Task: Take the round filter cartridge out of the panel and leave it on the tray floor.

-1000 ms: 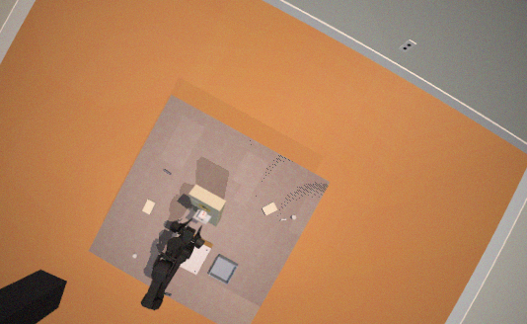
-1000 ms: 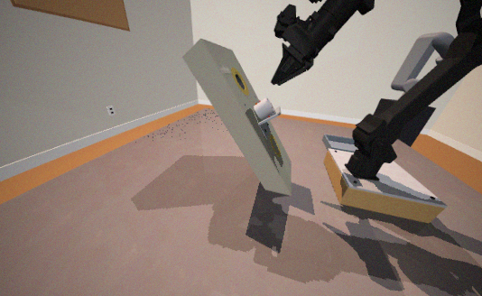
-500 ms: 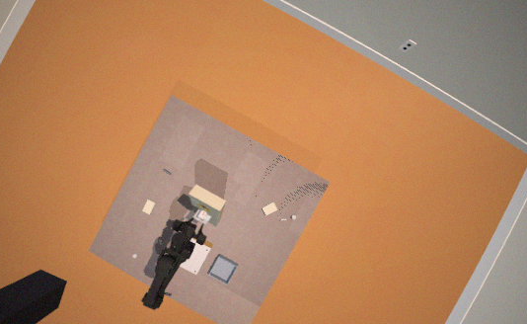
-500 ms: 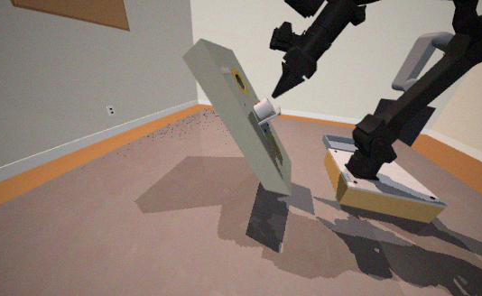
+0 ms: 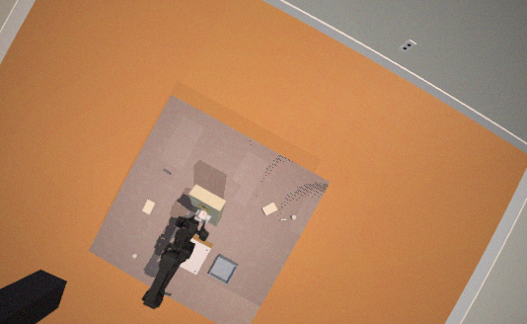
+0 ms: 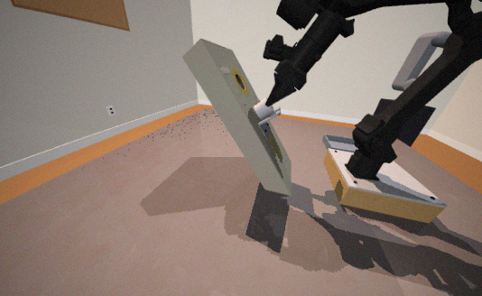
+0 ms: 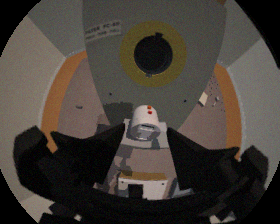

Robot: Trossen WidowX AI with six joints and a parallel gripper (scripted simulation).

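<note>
The round filter cartridge lies 1 cm below my gripper tip. The rest, counted from my gripper tip: grey tray 38 cm behind, 23 cm to the right, 21 cm below; then pale service panel 5 cm ahead, 4 cm below, 1 cm to the right; then small grey bracket 5 cm below, 1 cm behind.
</note>
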